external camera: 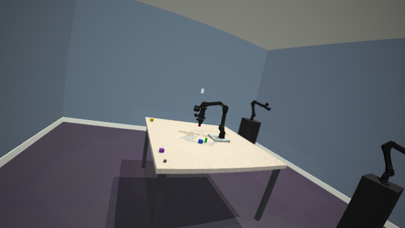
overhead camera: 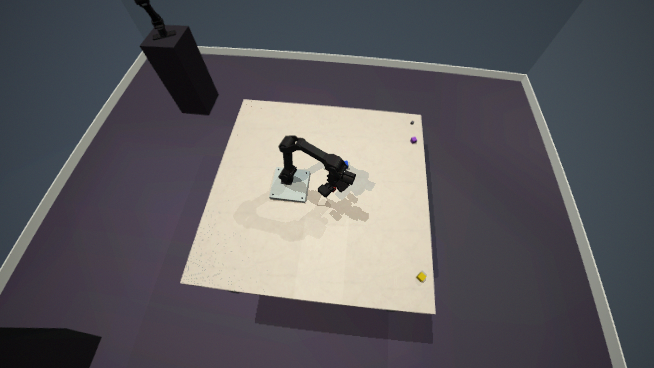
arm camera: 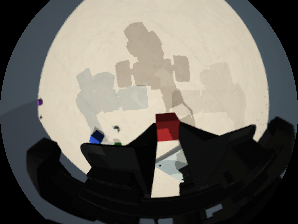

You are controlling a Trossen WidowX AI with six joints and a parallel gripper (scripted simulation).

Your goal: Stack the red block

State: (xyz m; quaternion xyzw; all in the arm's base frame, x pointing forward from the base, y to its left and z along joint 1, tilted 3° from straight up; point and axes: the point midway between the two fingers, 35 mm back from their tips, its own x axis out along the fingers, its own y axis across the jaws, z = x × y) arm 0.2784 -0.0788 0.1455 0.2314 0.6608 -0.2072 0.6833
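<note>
My gripper tip is 5 cm short of the blue block, 23 cm to the right of it and 10 cm above it. Round my gripper tip: yellow block 50 cm ahead, 39 cm to the right, 11 cm below; then purple block 49 cm ahead, 49 cm to the left, 11 cm below; then red block right at my gripper tip.
</note>
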